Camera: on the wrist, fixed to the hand. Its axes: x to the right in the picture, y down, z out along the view.
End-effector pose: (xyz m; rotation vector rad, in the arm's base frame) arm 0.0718 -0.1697 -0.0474 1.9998 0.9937 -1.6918
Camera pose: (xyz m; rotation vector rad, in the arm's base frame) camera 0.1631 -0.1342 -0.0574 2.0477 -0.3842 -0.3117
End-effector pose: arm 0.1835 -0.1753 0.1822 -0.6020 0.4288 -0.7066
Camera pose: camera 0.1713 -0.1995 0.0876 -0.1028 1.1830 0.6674
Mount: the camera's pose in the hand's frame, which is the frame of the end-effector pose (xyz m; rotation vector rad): 0.0242 0.0403 -0.0865 -0.1467 0.4736 1.5141
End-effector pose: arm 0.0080 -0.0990 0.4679 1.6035 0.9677 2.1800
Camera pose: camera -0.0734 -0.1457 0.4977 -1.0987 0.4040 -1.8668
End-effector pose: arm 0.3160 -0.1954 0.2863 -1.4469 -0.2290 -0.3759
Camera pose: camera 0.3475 -0.2806 0.2482 -1.2529 1.2484 0.5295
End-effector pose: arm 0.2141 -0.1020 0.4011 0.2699 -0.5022 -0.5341
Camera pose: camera 0.2940 -0.0717 0.3522 -0.1663 -0.0975 0.9535
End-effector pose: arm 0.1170 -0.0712 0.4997 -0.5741 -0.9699 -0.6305
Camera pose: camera 0.2046 -0.1091 0.4757 -1.0250 0.1162 0.5306
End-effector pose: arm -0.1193 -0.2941 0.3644 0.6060 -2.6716 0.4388
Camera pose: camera -0.1342 -0.2357 0.4422 -1.4751 -2.1357 0.5922
